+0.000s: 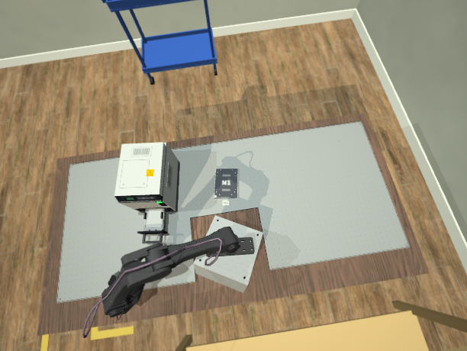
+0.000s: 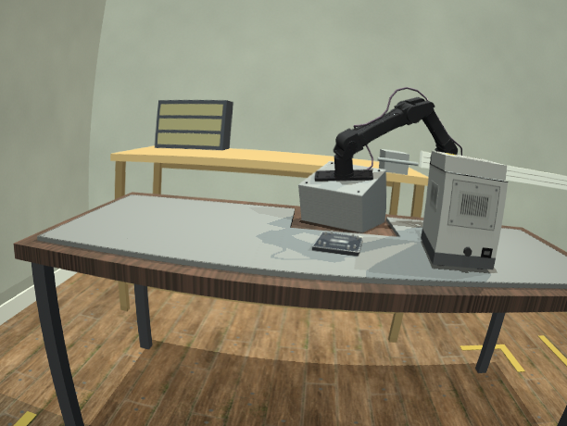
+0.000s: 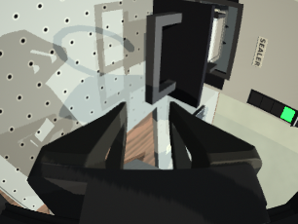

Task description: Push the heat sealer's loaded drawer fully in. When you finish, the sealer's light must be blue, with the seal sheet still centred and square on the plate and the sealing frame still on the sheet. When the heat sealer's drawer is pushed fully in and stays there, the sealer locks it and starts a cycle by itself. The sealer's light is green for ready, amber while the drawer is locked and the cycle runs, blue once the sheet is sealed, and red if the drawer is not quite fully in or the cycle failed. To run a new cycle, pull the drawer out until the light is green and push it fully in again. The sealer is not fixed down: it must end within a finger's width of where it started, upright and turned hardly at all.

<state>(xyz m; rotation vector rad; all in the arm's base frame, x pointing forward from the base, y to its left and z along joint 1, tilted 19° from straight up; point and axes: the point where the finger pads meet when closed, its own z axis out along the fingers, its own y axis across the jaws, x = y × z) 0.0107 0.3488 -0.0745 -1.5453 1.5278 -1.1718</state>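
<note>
The sealer drawer is 17 cm ahead of my hand, 1 cm to the right of it and 6 cm below it. From my hand the other things lie so: dark plate (33 cm ahead, 36 cm to the right, 12 cm below).
</note>
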